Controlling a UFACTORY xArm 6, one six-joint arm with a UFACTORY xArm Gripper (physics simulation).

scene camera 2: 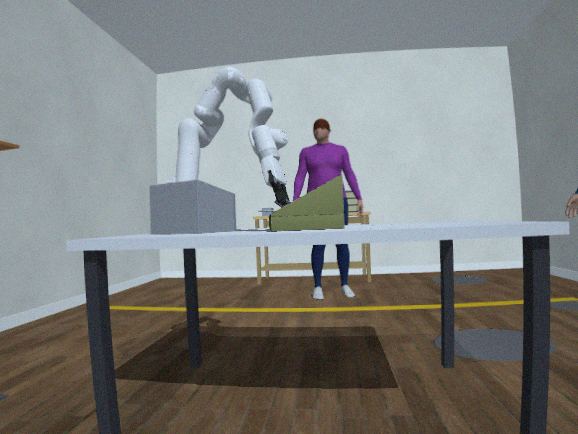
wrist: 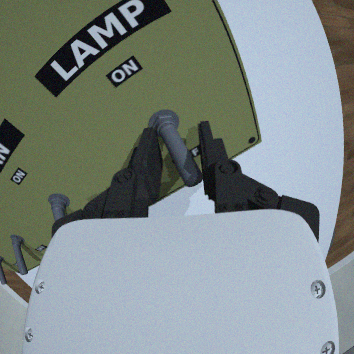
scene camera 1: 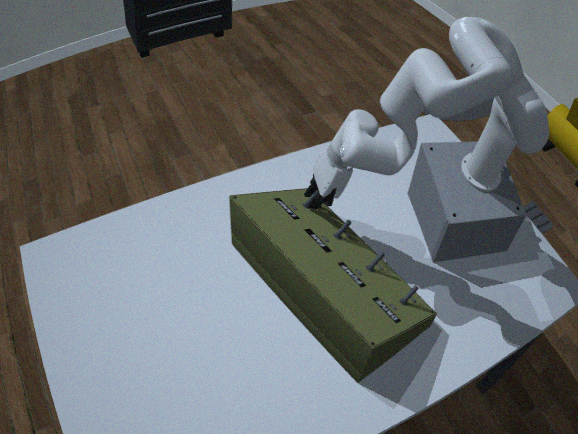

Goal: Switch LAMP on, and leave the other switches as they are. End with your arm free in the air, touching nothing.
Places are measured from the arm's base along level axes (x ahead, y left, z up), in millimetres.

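Where they show: gripper, fingertip midpoint: (scene camera 2: 284, 203) (wrist: 178, 141) (scene camera 1: 311, 201); arm's base, link origin: (scene camera 2: 185, 189) (scene camera 1: 481, 172).
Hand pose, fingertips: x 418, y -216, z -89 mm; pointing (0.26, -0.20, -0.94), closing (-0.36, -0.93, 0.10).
Observation:
Things, the pixels of their centre, and the offset from my fingertips. "spot": a spot on its surface instead.
- olive sloped switch box, body centre: (wrist: 10, 163) (scene camera 1: 329, 274) (scene camera 2: 303, 212) dx +77, dy +187, dz -33 mm
- grey LAMP lever, body centre: (wrist: 178, 151) dx -2, dy +2, dz +16 mm
- partly hidden OFF label, surface spot: (wrist: 195, 151) spot: dx -19, dy -7, dz -21 mm
- FAN lever, body centre: (wrist: 62, 226) (scene camera 1: 343, 228) dx -10, dy +122, dz +16 mm
- PUMP lever, body centre: (wrist: 19, 257) (scene camera 1: 376, 260) dx -18, dy +241, dz +16 mm
- DRIVE lever, body centre: (scene camera 1: 410, 293) dx -26, dy +361, dz +16 mm
The olive sloped switch box (scene camera 1: 300, 265) (scene camera 2: 320, 207) (wrist: 90, 150) stands on the table. The grey LAMP lever (scene camera 1: 311, 201) (wrist: 177, 150) leans away from its ON label (wrist: 124, 71) towards the partly hidden OFF label (wrist: 195, 151). My gripper (scene camera 1: 319, 204) (scene camera 2: 283, 204) (wrist: 178, 141) is down at the panel, its fingers partly closed on either side of the LAMP lever. A gap shows between the lever and the right-hand finger in the wrist view. The FAN lever (scene camera 1: 343, 229) (wrist: 59, 204), PUMP lever (scene camera 1: 375, 262) and DRIVE lever (scene camera 1: 409, 295) lean the same way.
The grey base block (scene camera 1: 470, 245) (scene camera 2: 175, 210) carries the arm beside the box's low edge. The white table (scene camera 1: 125, 310) (scene camera 2: 450, 230) extends past the box's high side. A person in purple (scene camera 2: 325, 162) stands behind the table near a wooden bench (scene camera 2: 310, 266).

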